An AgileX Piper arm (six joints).
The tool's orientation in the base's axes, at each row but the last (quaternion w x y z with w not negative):
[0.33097, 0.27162, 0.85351, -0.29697]
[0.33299, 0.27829, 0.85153, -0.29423]
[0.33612, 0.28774, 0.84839, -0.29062]
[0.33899, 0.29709, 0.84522, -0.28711]
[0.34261, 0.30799, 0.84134, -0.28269]
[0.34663, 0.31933, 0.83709, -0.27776]
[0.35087, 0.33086, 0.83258, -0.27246]
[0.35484, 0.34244, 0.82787, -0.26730]
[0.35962, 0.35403, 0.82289, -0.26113]
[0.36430, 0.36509, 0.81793, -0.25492]
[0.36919, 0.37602, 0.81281, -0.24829]
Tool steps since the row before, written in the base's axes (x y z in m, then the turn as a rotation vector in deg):
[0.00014, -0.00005, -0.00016, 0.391, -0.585, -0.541]
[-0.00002, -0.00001, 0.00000, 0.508, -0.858, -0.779]
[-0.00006, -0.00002, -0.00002, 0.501, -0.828, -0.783]
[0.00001, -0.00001, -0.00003, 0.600, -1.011, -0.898]
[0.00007, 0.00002, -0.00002, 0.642, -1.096, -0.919]
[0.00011, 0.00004, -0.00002, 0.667, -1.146, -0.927]
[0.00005, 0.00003, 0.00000, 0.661, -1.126, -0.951]
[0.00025, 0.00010, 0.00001, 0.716, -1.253, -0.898]
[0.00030, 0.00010, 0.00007, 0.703, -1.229, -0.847]
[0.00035, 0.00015, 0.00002, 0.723, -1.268, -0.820]
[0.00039, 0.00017, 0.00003, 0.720, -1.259, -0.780]
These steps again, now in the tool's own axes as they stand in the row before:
[0.00001, 0.00011, 0.00019, -0.011, 0.040, 0.887]
[0.00001, -0.00002, 0.00000, 0.014, 0.010, 1.265]
[0.00005, -0.00005, 0.00000, 0.030, 0.026, 1.244]
[0.00001, 0.00001, 0.00003, 0.001, 0.007, 1.479]
[-0.00002, 0.00007, 0.00003, -0.035, -0.013, 1.567]
[-0.00003, 0.00011, 0.00003, -0.060, -0.025, 1.617]
[-0.00002, 0.00006, 0.00000, -0.032, -0.011, 1.615]
[-0.00010, 0.00025, 0.00003, -0.149, -0.059, 1.692]
[-0.00016, 0.00028, 0.00001, -0.172, -0.063, 1.640]
[-0.00012, 0.00036, 0.00003, -0.219, -0.075, 1.658]
[-0.00012, 0.00041, 0.00003, -0.245, -0.077, 1.627]

